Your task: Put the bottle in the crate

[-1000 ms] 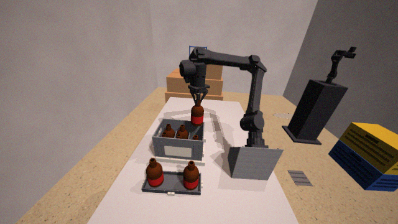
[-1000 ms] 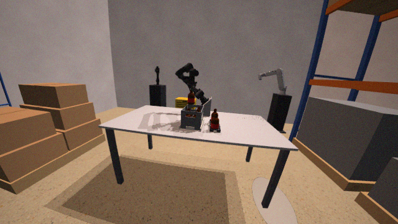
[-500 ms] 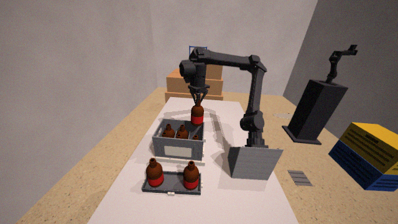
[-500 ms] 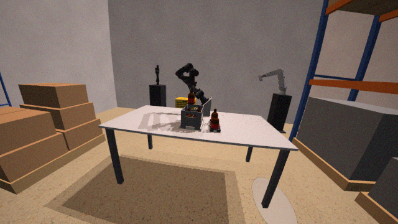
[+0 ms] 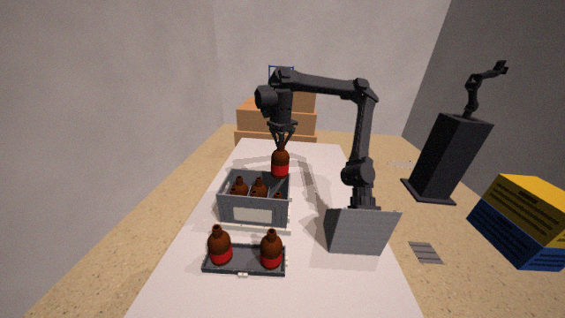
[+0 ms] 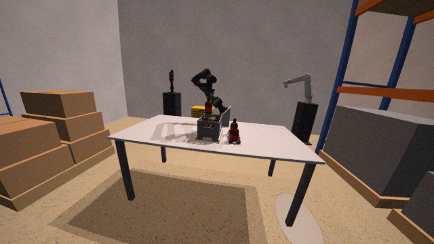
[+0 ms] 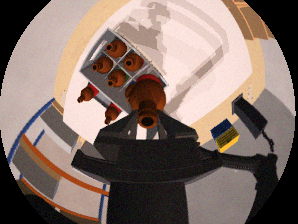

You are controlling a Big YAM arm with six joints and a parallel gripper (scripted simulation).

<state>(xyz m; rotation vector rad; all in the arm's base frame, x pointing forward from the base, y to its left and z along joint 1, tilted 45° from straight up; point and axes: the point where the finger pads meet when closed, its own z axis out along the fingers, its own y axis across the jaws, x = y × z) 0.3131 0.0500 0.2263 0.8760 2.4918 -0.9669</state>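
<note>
Now: the brown bottle 60 mm below my hand. From my hand the other things lie so: grey crate 90 mm ahead, 50 mm to the left, 250 mm below; then dark tray 80 mm ahead, 270 mm to the left, 320 mm below.
</note>
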